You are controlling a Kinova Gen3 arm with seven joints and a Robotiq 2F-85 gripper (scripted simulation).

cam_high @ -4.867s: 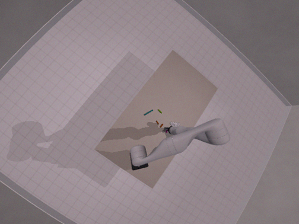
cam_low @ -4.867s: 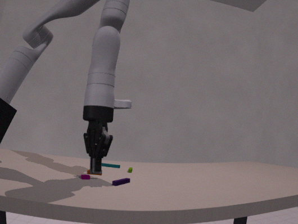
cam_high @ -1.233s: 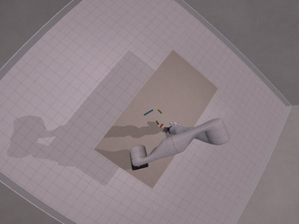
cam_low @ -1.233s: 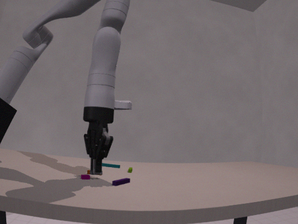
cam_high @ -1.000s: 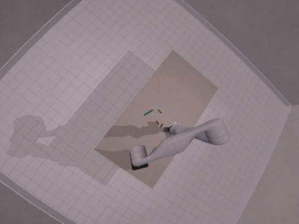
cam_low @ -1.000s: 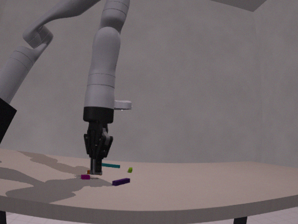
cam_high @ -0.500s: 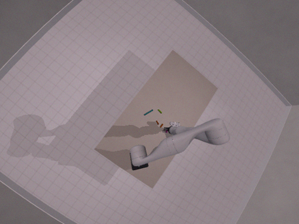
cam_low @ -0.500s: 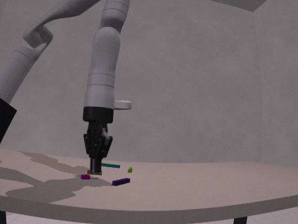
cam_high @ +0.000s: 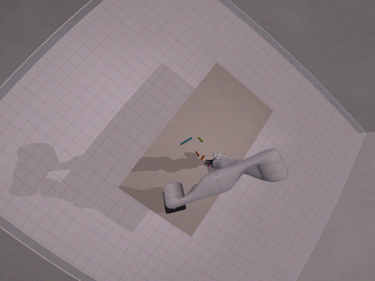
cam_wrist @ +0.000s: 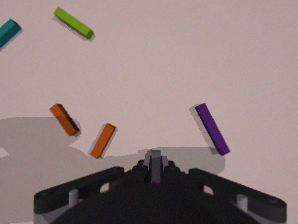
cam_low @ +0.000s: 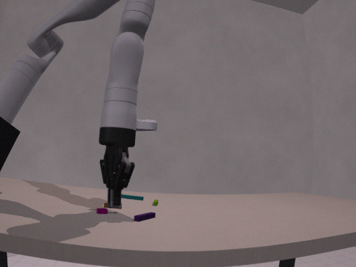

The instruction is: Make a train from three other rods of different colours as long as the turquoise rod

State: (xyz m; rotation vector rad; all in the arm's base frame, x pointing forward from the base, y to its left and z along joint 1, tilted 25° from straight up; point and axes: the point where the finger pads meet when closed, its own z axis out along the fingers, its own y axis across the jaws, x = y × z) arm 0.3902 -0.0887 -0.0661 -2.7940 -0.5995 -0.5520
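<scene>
Right now the magenta rod is 3 cm below my hand, 2 cm behind it and 1 cm to the right of it. The rest, counted from my hand: grey rod: 2 cm below; lime rod: 16 cm to the left, 10 cm ahead, 3 cm below; purple rod: 6 cm ahead, 4 cm to the right, 3 cm below.
</scene>
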